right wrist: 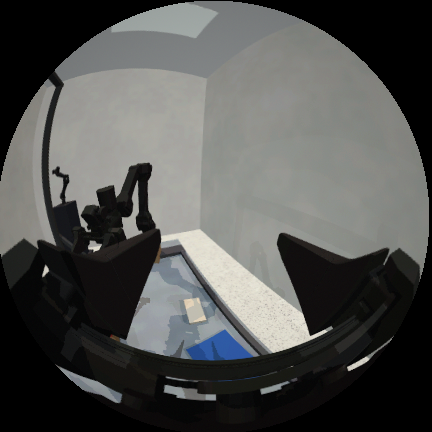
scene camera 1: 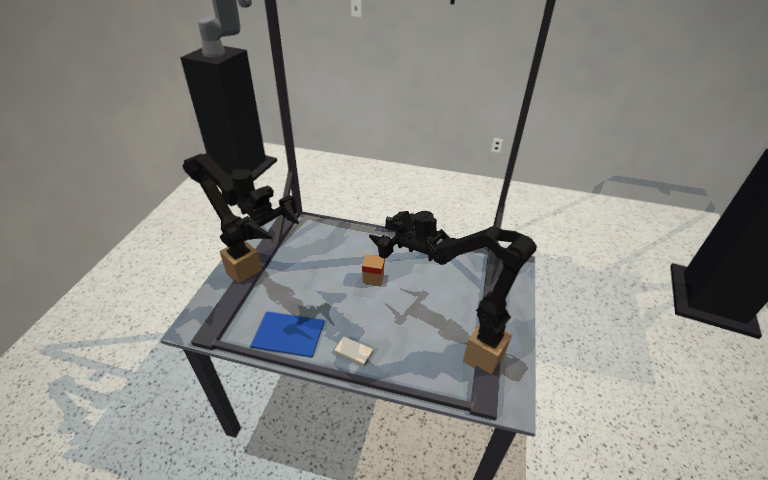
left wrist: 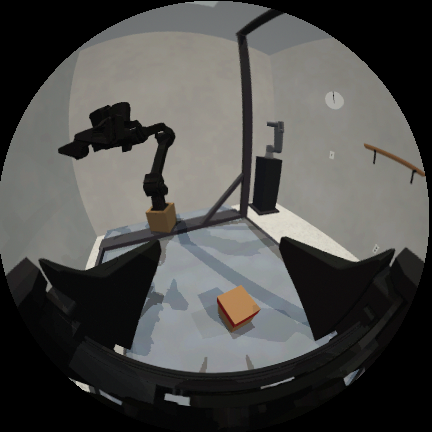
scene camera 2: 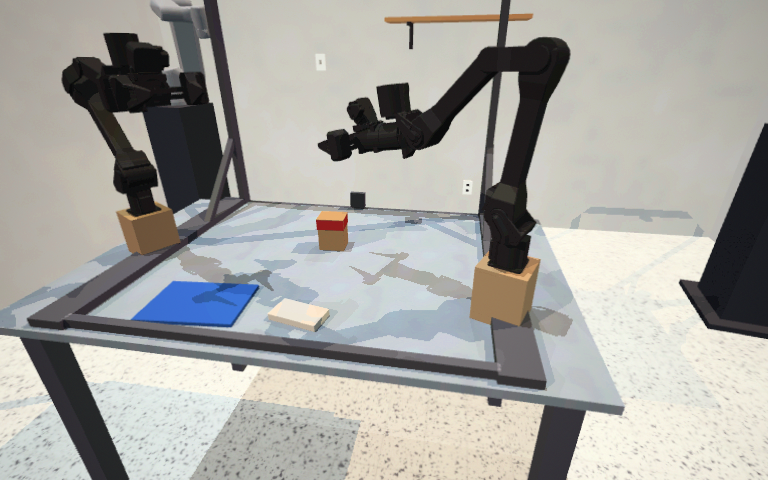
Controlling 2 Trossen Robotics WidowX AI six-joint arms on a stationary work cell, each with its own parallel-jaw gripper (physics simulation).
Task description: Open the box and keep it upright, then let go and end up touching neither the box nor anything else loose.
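Frame: origin at the left arm's base, x right, y ahead, z up, level; metres.
Seen in the pictures: left gripper, fingertip midpoint: [scene camera 1: 378,228] [left wrist: 220,245]; right gripper, fingertip midpoint: [right wrist: 220,237] [scene camera 1: 284,229] [left wrist: 64,144] [scene camera 2: 177,92]; left arm's base, origin of the base link: [scene camera 1: 490,336] [scene camera 2: 508,262]; right arm's base, origin of the base link: [scene camera 1: 238,251] [left wrist: 159,206] [scene camera 2: 144,210].
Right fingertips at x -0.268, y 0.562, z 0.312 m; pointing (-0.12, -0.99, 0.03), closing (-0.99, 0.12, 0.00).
Observation:
Pixels of each thing's top centre, then the offset from my right fingertips to it. Level surfaces: height alone.
- small orange-brown box, middle of its top: [scene camera 2: 332,216] [scene camera 1: 373,261] dz -0.342, dx +0.328, dy -0.059 m
- flat blue mat, middle of its top: [scene camera 2: 199,300] [right wrist: 226,362] [scene camera 1: 288,332] dz -0.426, dx -0.052, dy +0.009 m
- cream block, middle of its top: [scene camera 2: 298,311] [left wrist: 113,350] [scene camera 1: 353,349] [right wrist: 193,308] dz -0.419, dx +0.029, dy -0.211 m
- table, its level: dz -0.434 m
A small orange-brown box [scene camera 1: 373,277] [scene camera 2: 333,239] [left wrist: 238,304] with a red band below its top stands upright near the middle of the table. Its top looks shut. A sliver of the box [right wrist: 114,338] shows in the right wrist view, mostly hidden by the gripper. My left gripper [scene camera 1: 380,229] [scene camera 2: 328,146] [left wrist: 220,245] is open and empty, high above the table near the box and not touching it. My right gripper [scene camera 1: 282,228] [scene camera 2: 169,100] [right wrist: 220,237] is open and empty, raised over the left side of the table, far from the box.
A flat blue mat [scene camera 1: 287,333] [scene camera 2: 198,303] [right wrist: 220,346] lies at the front left of the table. A cream block [scene camera 1: 353,350] [scene camera 2: 298,314] [right wrist: 195,310] lies to its right. Dark frame rails edge the table [scene camera 1: 424,373], with tall posts at the back.

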